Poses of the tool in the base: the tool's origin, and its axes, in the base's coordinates. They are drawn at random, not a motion.
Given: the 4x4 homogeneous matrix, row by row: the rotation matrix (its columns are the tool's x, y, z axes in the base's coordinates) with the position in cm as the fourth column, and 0 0 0 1 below. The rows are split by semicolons.
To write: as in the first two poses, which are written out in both.
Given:
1: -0.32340 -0.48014 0.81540 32.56; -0.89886 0.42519 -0.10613 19.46; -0.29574 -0.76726 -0.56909 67.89; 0 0 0 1
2: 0.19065 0.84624 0.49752 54.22; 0.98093 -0.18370 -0.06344 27.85; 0.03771 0.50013 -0.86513 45.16; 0 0 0 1
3: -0.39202 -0.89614 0.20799 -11.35; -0.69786 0.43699 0.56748 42.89; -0.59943 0.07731 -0.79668 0.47; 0 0 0 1
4: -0.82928 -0.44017 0.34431 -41.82; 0.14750 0.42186 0.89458 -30.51; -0.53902 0.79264 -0.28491 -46.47; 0 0 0 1
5: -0.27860 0.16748 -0.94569 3.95; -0.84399 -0.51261 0.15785 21.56; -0.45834 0.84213 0.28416 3.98; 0 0 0 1
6: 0.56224 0.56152 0.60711 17.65; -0.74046 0.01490 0.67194 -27.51; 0.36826 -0.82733 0.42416 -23.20; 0 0 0 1
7: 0.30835 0.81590 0.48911 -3.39; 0.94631 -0.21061 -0.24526 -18.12; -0.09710 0.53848 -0.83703 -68.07; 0 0 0 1
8: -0.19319 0.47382 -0.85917 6.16; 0.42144 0.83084 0.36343 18.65; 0.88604 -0.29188 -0.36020 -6.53; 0 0 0 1
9: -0.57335 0.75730 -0.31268 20.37; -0.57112 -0.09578 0.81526 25.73; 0.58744 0.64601 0.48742 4.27; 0 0 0 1
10: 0.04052 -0.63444 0.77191 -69.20; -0.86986 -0.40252 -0.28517 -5.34; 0.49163 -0.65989 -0.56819 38.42; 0 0 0 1
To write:
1: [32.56 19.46 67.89 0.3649 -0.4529 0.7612 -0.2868]
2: [54.22 27.85 45.16 0.1883 0.7482 0.6105 0.1788]
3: [-11.35 42.89 0.47 0.2491 -0.4919 0.8102 0.1990]
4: [-41.82 -30.51 -46.47 0.2773 -0.0919 0.7962 0.5297]
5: [3.95 21.56 3.98 0.3511 0.4873 -0.3471 -0.7203]
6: [17.65 -27.51 -23.20 0.7073 -0.5299 0.0844 -0.4602]
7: [-3.39 -18.12 -68.07 0.2553 0.7675 0.5740 0.1277]
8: [6.16 18.65 -6.53 0.5651 -0.2899 -0.7720 -0.0232]
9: [20.37 25.73 4.27 0.4523 -0.0936 -0.4975 -0.7343]
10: [-69.20 -5.34 38.42 0.1321 -0.7091 0.5304 -0.4455]
